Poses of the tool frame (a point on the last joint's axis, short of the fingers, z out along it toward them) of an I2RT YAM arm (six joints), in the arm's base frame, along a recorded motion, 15 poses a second.
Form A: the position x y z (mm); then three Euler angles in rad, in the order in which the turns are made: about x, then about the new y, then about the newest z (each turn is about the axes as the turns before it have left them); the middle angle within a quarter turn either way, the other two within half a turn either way.
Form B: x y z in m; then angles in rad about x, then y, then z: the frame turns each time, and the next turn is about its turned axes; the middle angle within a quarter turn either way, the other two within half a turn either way. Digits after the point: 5 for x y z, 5 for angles.
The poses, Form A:
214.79 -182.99 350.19 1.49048 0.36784 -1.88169
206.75 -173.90 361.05 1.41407 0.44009 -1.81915
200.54 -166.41 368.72 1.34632 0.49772 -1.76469
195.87 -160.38 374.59 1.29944 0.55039 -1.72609
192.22 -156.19 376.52 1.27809 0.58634 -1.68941
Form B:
0.21479 -0.18299 0.35019 1.49048 0.36784 -1.88169
0.20675 -0.17390 0.36105 1.41407 0.44009 -1.81915
0.20054 -0.16641 0.36872 1.34632 0.49772 -1.76469
0.19587 -0.16038 0.37459 1.29944 0.55039 -1.72609
0.19222 -0.15619 0.37652 1.27809 0.58634 -1.68941

